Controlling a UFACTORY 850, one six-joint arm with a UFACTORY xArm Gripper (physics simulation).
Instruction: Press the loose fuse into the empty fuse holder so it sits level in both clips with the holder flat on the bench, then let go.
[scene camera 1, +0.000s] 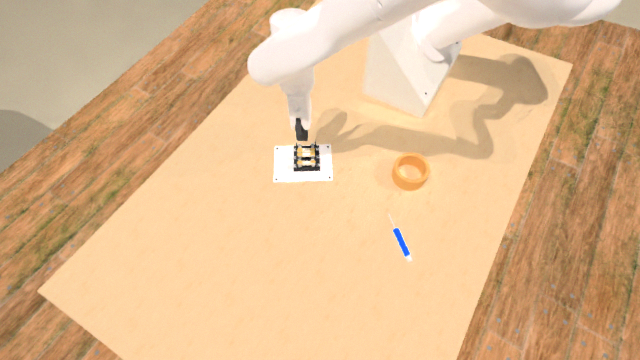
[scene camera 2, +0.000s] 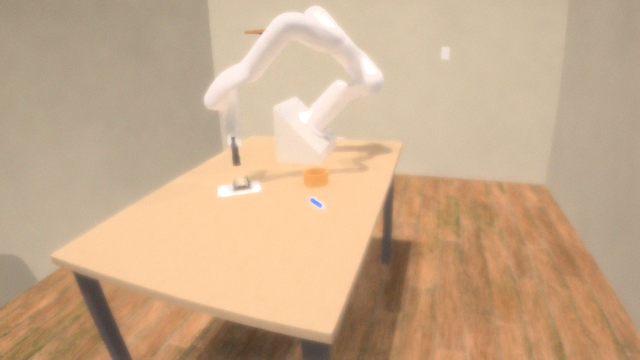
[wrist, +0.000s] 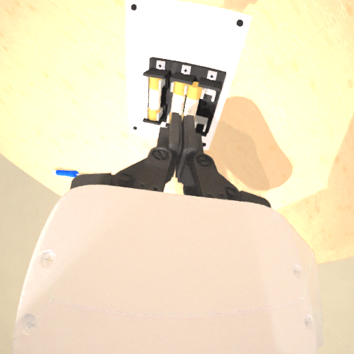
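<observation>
The black fuse holder block (scene camera 1: 306, 169) (scene camera 2: 242, 188) (wrist: 172, 65) sits on a white plate (scene camera 1: 284, 167) (scene camera 2: 226, 190) (wrist: 185, 30). In the wrist view, one fuse (wrist: 154, 95) lies in the left clips and another fuse (wrist: 177, 100) in the middle position. The loose fuse (wrist: 192, 100) lies close against the middle one, to the left of the empty right-hand clips (wrist: 209, 95). Whether it is level cannot be told; its near end is hidden by the fingers. My gripper (scene camera 1: 302, 139) (scene camera 2: 236, 164) (wrist: 178, 129) is shut and empty, above the holder.
An orange ring-shaped bowl (scene camera 1: 411, 184) (scene camera 2: 315, 181) stands on the bench (scene camera 1: 225, 260) (scene camera 2: 215, 250) to the right of the plate in the scene views. A blue-handled screwdriver (scene camera 1: 401, 242) (scene camera 2: 316, 202) (wrist: 66, 173) lies near it. The white robot base (scene camera 1: 395, 75) (scene camera 2: 290, 135) stands behind.
</observation>
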